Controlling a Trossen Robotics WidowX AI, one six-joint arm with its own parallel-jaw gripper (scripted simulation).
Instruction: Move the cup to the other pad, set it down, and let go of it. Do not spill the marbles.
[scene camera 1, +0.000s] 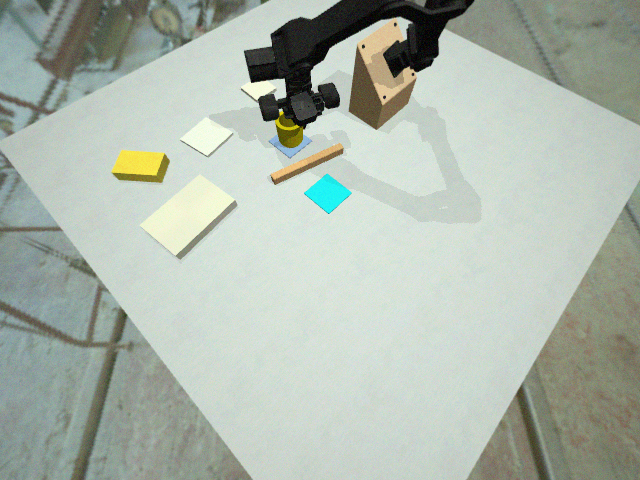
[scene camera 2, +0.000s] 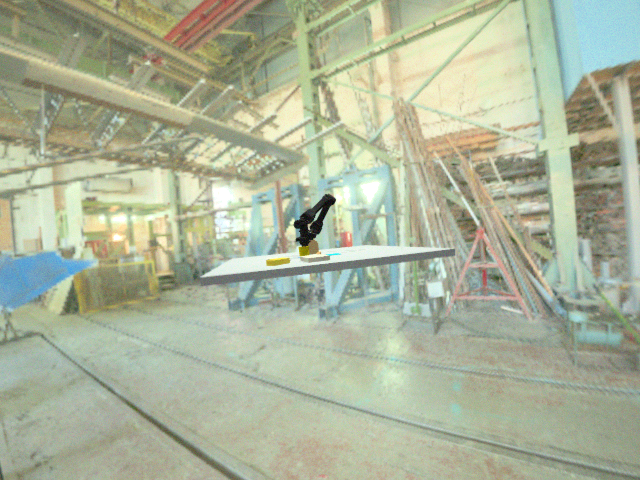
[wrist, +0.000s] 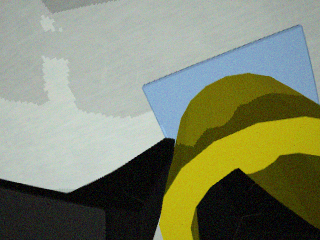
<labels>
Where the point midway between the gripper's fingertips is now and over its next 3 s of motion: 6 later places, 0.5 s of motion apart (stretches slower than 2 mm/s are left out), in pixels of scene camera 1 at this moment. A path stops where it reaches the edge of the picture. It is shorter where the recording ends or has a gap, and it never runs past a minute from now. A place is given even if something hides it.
My gripper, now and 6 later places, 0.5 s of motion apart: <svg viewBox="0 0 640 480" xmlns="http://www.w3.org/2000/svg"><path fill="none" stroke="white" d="M300 128L302 116L303 116L309 125L317 136L326 148L336 161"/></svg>
</labels>
